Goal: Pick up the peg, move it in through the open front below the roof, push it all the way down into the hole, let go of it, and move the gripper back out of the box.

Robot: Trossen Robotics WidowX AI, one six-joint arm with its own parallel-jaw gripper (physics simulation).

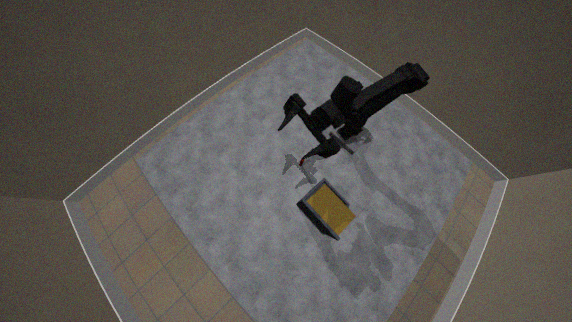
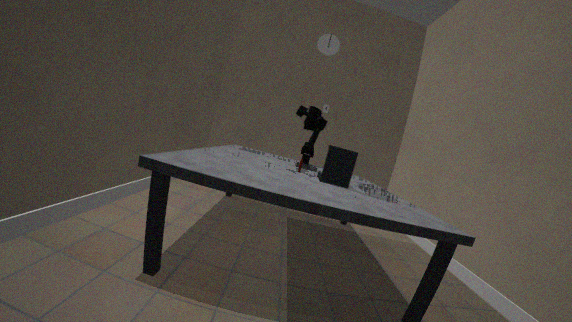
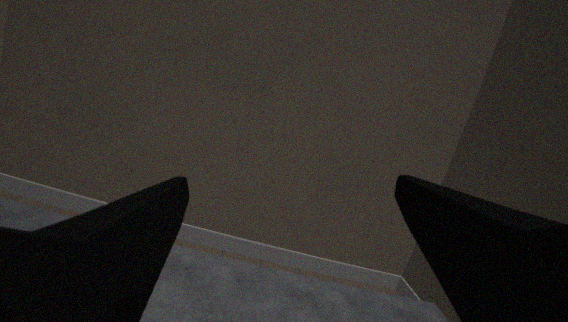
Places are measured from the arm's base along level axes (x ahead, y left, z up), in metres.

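Pixels of known places: gripper, fingertip midpoint: (image 1: 290,144) (image 2: 314,113) (image 3: 293,186); arm's base at its link origin: (image 1: 345,132) (image 2: 304,163).
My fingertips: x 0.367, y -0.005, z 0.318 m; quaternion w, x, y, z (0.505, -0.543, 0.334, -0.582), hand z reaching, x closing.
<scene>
For each thing: its middle in the pictures, then the offset to it from my fingertips. Level surfaces: height alone.
- red peg at the middle of its body: (image 1: 301,162) (image 2: 300,165) dy -0.004, dx -0.089, dz -0.311 m
- grey table at its surface level: dz -0.351 m
- dark box with a yellow roof, body centre: (image 1: 329,203) (image 2: 336,165) dy +0.197, dx -0.052, dz -0.249 m
The red peg (image 1: 301,161) (image 2: 300,165) stands upright on the grey table (image 1: 221,166) (image 2: 214,163) (image 3: 257,294). My gripper (image 1: 292,143) (image 3: 293,186) is open with its fingers spread wide and nothing between them. It hangs above the table, and one fingertip is right by the peg's top. The dark box with a yellow roof (image 1: 329,207) (image 2: 338,166) stands a little beyond the peg. Its hole is hidden.
The black arm (image 1: 368,96) (image 2: 313,122) reaches in from the table's far side. A wall clock (image 2: 328,45) hangs behind it. The table's edge (image 3: 289,252) runs close ahead of the fingers.
</scene>
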